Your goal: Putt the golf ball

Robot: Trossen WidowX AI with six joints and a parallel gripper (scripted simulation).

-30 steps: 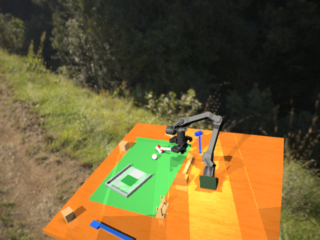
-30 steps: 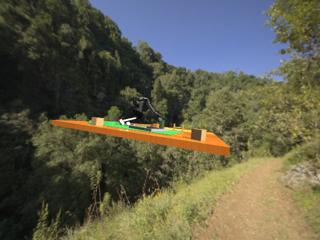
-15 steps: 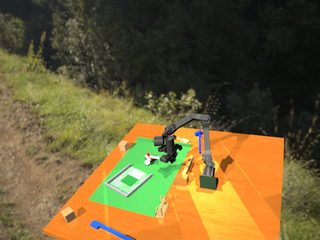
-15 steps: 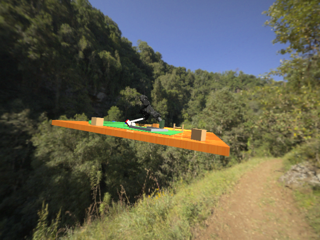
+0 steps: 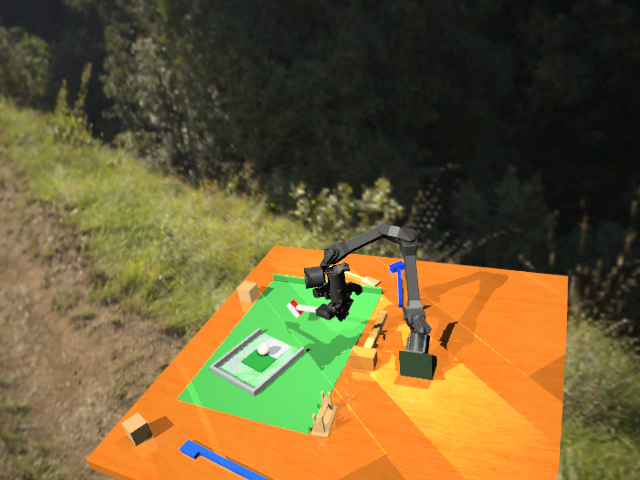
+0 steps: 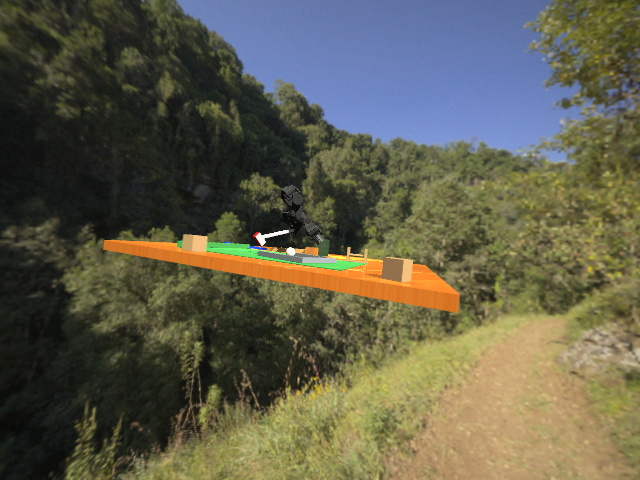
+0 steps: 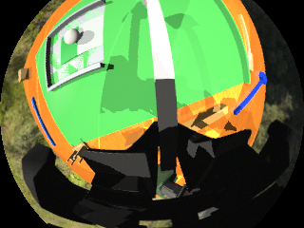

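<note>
Now: gripper tip 120 mm short of the red putter and 20 mm to the left of it. Also, from my gripper tip: white golf ball 240 mm ahead, 150 mm to the left, 80 mm below; small wooden rack 100 mm behind, 340 mm to the left, 70 mm below; green mat 200 mm ahead, 60 mm to the left, 110 mm below.
</note>
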